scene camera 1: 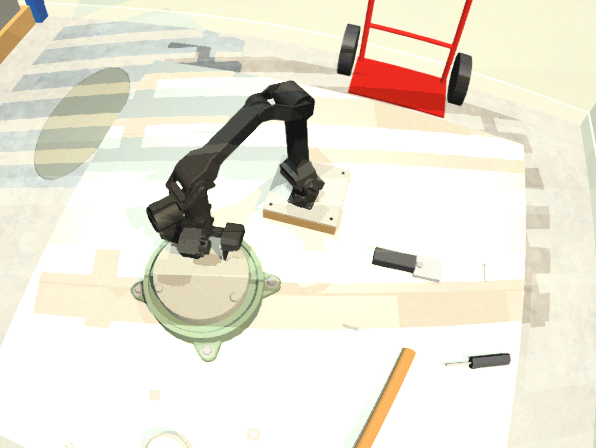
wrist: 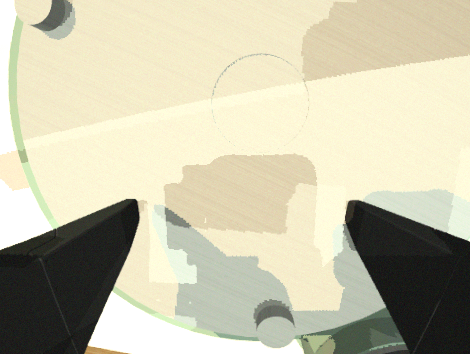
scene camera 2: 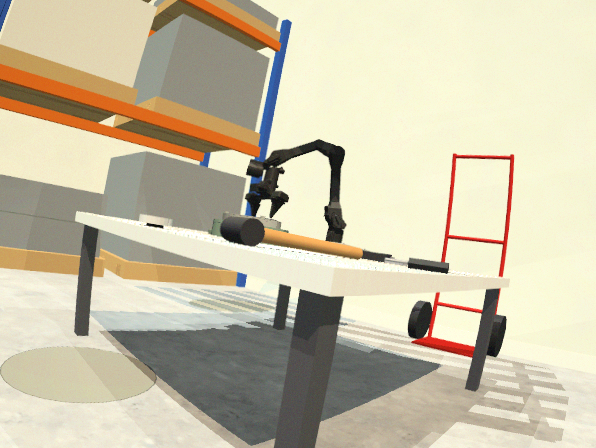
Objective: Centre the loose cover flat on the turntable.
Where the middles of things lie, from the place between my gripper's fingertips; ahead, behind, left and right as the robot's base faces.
Labels:
Now: the round cover disc (scene camera 1: 202, 291) 40 mm ahead of my hand and 20 mm below it. Also, from my hand: hammer (scene camera 2: 247, 231): 480 mm to the left, 230 mm ahead, 60 mm below.

